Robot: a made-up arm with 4 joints. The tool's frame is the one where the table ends.
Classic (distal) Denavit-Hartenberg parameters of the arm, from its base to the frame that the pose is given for. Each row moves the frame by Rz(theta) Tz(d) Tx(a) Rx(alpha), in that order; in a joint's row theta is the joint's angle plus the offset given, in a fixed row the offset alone. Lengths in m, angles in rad.
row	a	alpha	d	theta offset
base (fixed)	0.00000	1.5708	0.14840	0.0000
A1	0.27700	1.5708	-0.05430	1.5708
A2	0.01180	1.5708	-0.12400	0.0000
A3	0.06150	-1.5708	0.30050	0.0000
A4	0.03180	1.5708	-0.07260	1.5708
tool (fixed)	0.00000	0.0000	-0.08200	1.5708
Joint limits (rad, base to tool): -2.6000..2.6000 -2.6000..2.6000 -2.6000..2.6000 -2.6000..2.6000
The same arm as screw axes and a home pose.
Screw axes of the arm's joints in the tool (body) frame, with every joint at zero. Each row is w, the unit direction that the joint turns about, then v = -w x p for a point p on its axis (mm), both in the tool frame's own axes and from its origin. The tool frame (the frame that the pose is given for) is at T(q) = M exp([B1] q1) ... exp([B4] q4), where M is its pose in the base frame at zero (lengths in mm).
B1: w -0.000007 -1 0.000007 v -268.3 0.0 -196.6
B2: w 1 -0.000007 -0.000007 v 0.0 8.7 268.7
B3: w 0.000007 1 -0.000007 v -20.5 0.0 72.6
B4: w 1 -0.000007 -0.000007 v 0.0 82.0 -31.8
M: xyz -196.6 323.0 416.7 (mm) rpy 0.0000 0.0000 0.0000 (rad, as in URDF)
Joint limits (rad, base to tool): -2.6000..2.6000 -2.6000..2.6000 -2.6000..2.6000 -2.6000..2.6000

